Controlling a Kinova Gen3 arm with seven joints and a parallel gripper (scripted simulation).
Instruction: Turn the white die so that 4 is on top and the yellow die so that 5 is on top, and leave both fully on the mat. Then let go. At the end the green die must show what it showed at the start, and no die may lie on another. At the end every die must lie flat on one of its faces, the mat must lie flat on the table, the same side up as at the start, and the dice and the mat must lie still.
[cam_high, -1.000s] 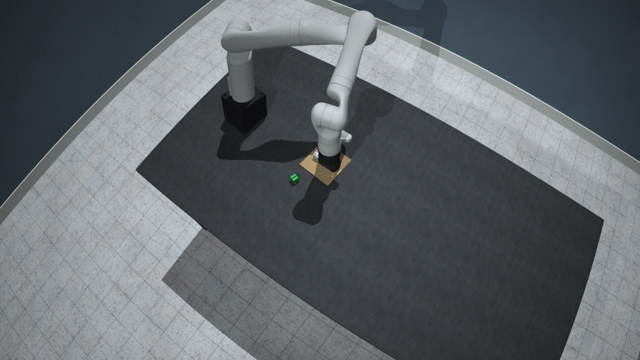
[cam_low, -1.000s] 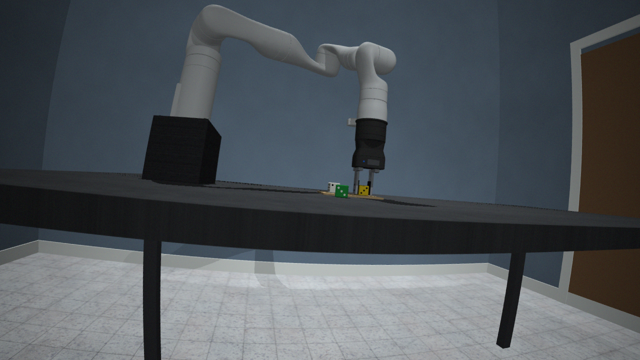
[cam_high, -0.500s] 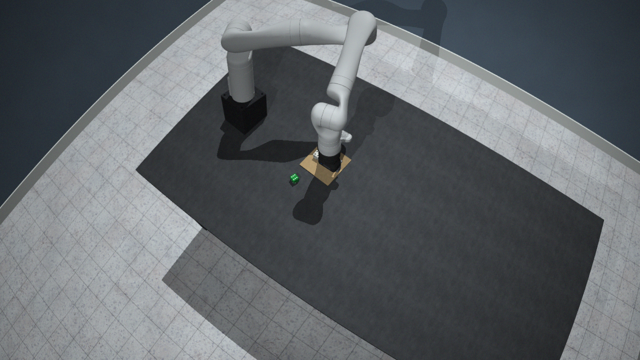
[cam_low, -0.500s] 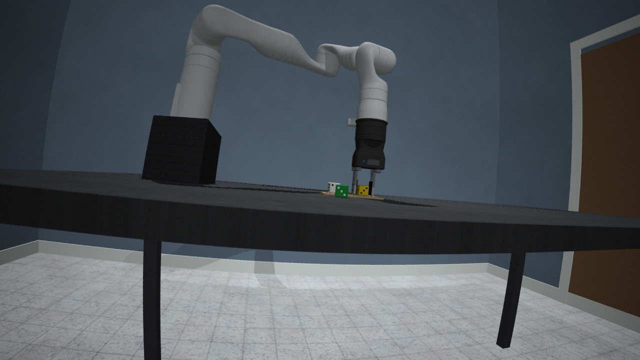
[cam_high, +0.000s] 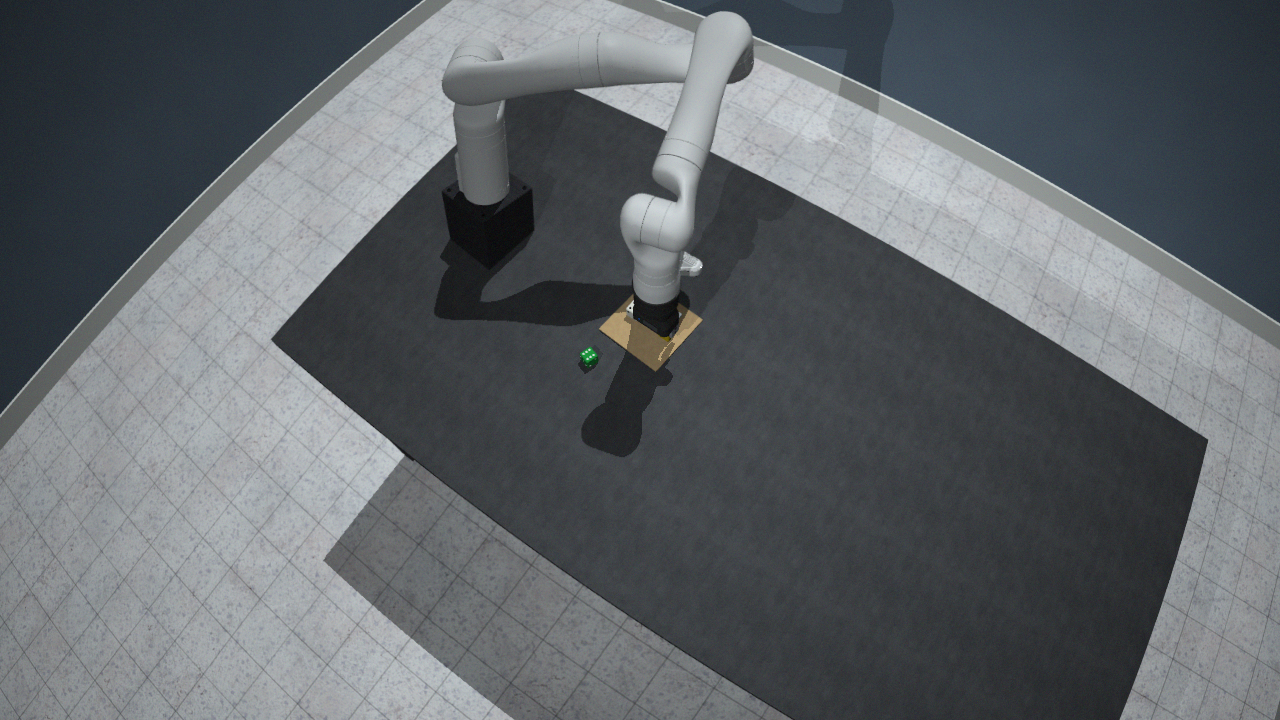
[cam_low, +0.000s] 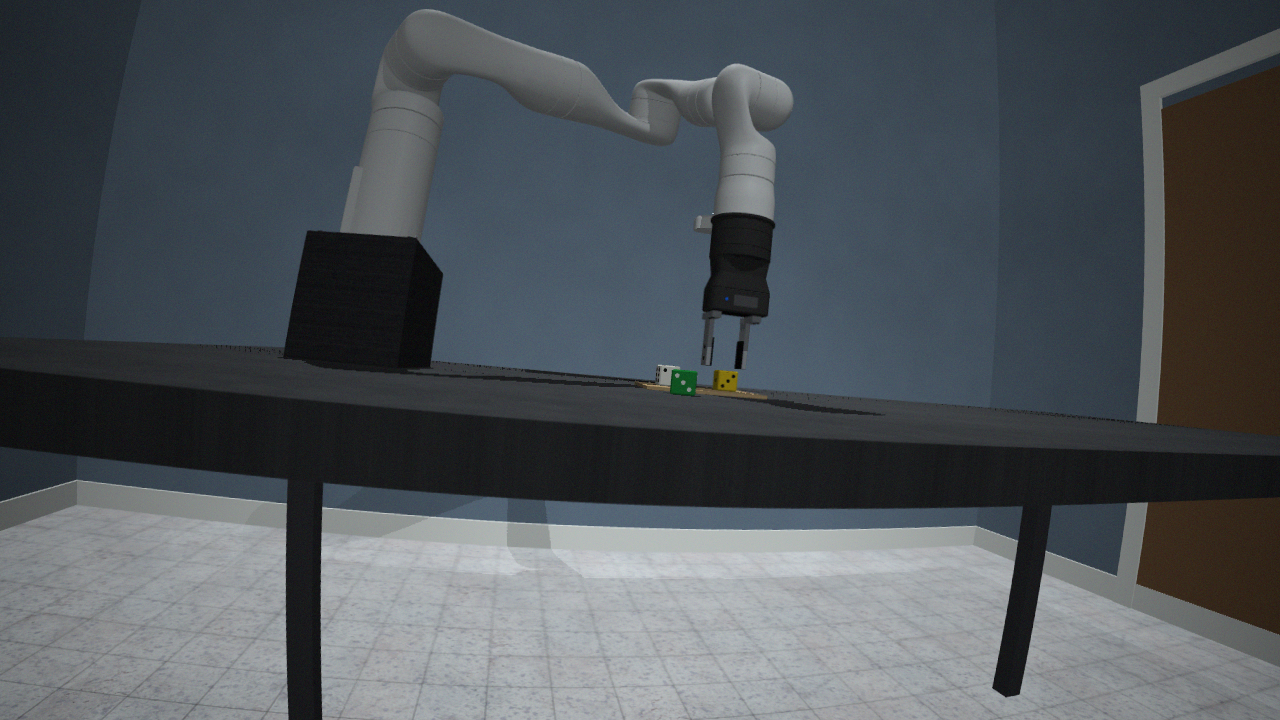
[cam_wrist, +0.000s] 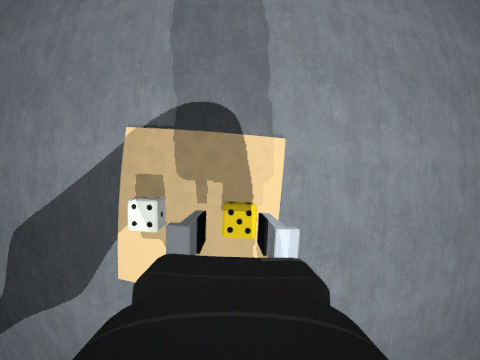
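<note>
My hand is 1 cm short of the yellow die and 3 cm above it. The rest, counted from my hand: green die: 10 cm behind, 11 cm to the right, 4 cm below; white die: 7 cm behind, 1 cm to the left, 3 cm below; tan mat: 3 cm behind, 1 cm to the left, 5 cm below.
</note>
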